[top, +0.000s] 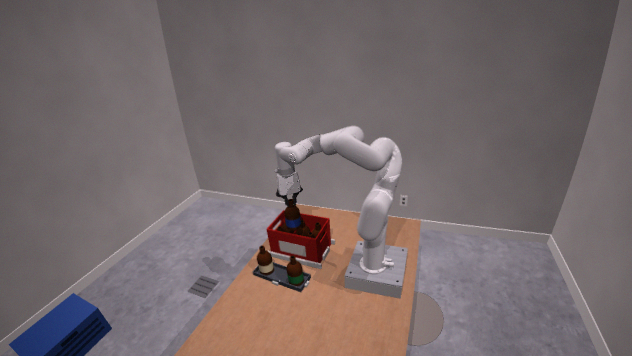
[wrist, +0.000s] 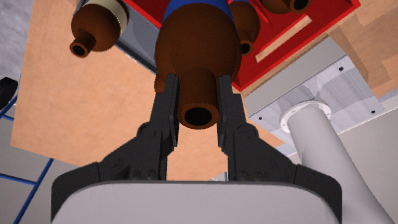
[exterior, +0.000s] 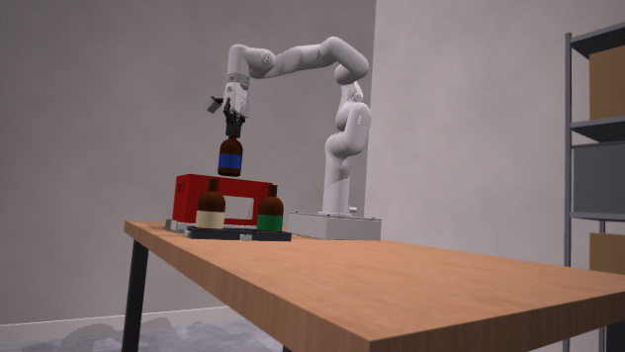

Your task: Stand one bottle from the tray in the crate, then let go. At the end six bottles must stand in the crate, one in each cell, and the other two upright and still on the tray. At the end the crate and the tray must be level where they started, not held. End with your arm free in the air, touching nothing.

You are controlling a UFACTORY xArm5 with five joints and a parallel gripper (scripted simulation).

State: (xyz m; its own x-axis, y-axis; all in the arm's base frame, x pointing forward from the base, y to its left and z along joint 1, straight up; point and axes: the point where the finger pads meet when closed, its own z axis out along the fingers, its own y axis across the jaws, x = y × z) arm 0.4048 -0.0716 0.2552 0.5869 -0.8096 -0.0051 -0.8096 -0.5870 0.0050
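The red crate lies 25 cm below my hand and 4 cm to the right of it. Also, from my hand: dark tray 32 cm below, 17 cm to the left, 3 cm ahead.
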